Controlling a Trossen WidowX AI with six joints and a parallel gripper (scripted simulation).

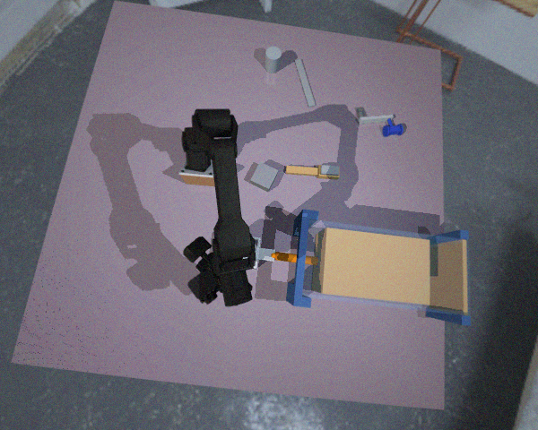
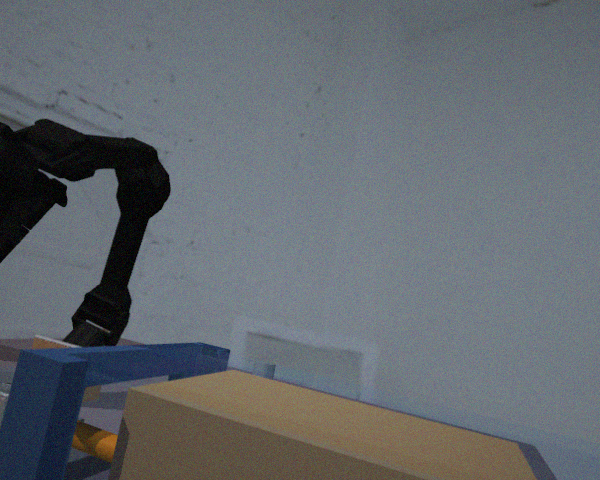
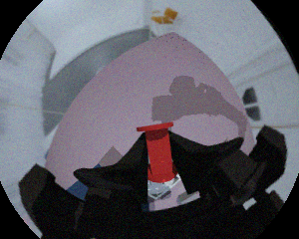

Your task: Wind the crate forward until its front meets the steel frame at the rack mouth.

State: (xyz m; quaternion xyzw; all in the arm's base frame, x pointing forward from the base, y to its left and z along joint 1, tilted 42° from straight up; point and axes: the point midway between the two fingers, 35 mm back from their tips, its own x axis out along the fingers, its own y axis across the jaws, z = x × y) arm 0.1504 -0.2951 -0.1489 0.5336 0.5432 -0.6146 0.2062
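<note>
My gripper tip is 30 mm short of the red-knobbed crank handle, 40 mm to the right of it and 30 mm above it. Also, from my gripper tip: red knob 10 mm ahead, 10 mm to the left; then blue steel frame 230 mm ahead, 110 mm to the left, 20 mm below; then grey block 80 mm ahead, 360 mm to the left, 110 mm below.
</note>
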